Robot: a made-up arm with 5 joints.
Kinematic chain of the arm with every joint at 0, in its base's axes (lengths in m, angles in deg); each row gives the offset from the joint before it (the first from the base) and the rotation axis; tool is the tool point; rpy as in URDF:
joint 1: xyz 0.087 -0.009 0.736 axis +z
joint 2: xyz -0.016 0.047 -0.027 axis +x
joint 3: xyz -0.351 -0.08 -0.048 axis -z
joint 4: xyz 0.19 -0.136 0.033 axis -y
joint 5: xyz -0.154 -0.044 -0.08 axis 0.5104 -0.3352 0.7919
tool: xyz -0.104 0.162 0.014 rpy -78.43 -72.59 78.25
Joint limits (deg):
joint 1: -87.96..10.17
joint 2: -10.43..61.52
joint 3: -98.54..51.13
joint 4: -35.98..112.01
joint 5: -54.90..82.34
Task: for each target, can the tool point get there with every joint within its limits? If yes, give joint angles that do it. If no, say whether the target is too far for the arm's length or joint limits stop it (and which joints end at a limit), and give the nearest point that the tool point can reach.
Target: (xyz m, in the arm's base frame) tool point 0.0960 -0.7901 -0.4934
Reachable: no: too far | nearest point -0.1326 -0.3495 0.2039 | short by 0.856 m
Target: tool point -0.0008 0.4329 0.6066
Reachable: yes | joints -41.50 43.40 -84.42 58.71 -26.93
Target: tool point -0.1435 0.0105 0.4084
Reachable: yes | joints 2.54 17.80 2.86 65.37 2.18
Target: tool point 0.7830 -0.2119 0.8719
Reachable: no: joint limits stop it (at a limit: joint 1, joint 2, joint 4, joint 5) | nearest point 0.5019 0.0268 0.7681 | short by 0.383 m
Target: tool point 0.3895 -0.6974 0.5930
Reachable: no: joint limits stop it (at a limit: joint 1, joint 2, joint 4, joint 5) | nearest point 0.0917 -0.4530 0.4973 | short by 0.397 m
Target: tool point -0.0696 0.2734 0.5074
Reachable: yes | joints -47.86 5.66 -53.18 34.52 -31.55
